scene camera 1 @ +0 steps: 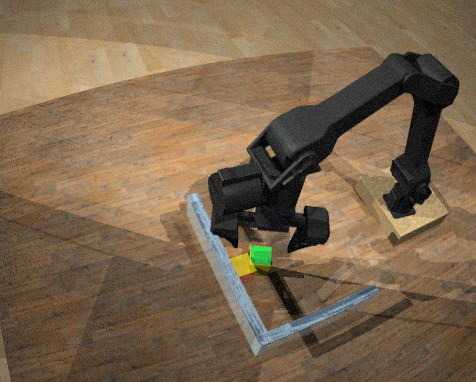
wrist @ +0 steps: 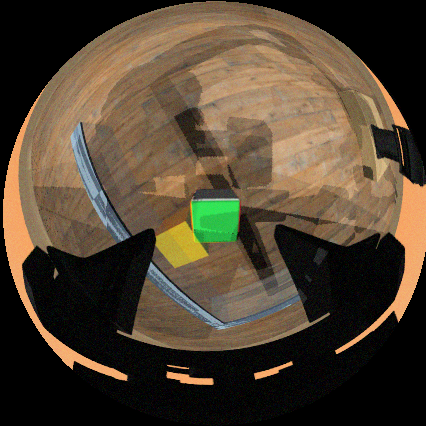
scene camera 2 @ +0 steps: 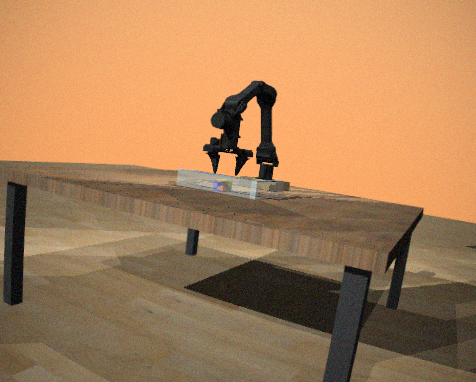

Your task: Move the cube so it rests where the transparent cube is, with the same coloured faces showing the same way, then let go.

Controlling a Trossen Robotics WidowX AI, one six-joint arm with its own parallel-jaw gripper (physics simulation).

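Pixels of known places: gripper, fingertip midpoint: (scene camera 1: 262,248) (wrist: 215,233) (scene camera 2: 225,174); arm's base, link origin: (scene camera 1: 399,204) (wrist: 377,141) (scene camera 2: 265,179).
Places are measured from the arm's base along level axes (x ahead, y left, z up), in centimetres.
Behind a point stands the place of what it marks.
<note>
The solid cube (scene camera 1: 260,254) @(y 4.7, x 33.6, z -0.2 cm) (wrist: 215,221) @(y 4.8, x 33.4, z -0.2 cm) has a green top; a yellow side shows in scene camera 1 and a dark grey-white side in the wrist view. The transparent cube (scene camera 1: 241,265) @(y 6.2, x 37.5, z -0.2 cm) (wrist: 181,246) @(y 6.2, x 37.1, z -0.2 cm) has a yellow top and a faint reddish side. It lies close beside the solid cube, towards the long wall, and is turned at an angle to it. In scene camera 2 the two blend into a small coloured patch behind the wall, hard to tell apart. My gripper (scene camera 1: 263,248) @(y 4.7, x 33.5, z 1.8 cm) (scene camera 2: 226,173) @(y 4.7, x 33.5, z 1.8 cm) (wrist: 215,233) @(y 4.7, x 33.5, z 1.8 cm) is open and empty, fingertips above the solid cube, one to each side.
A pale blue, see-through long wall (scene camera 1: 225,267) @(y 7.2, x 40.7, z 1.9 cm) (scene camera 2: 192,179) @(y -2.3, x 43.0, z -1.2 cm) (wrist: 102,205) @(y -0.3, x 41.4, z 1.8 cm) runs beside the transparent cube. It meets a shorter wall (scene camera 1: 325,311) @(y 19.3, x 26.6, z 1.8 cm) (wrist: 262,314) @(y 20.3, x 31.5, z 1.9 cm) at a corner. The arm stands on a wooden base block (scene camera 1: 420,220) @(y 5.1, x -3.6, z 0.0 cm) (scene camera 2: 280,186). Dark shadows cross the table.
</note>
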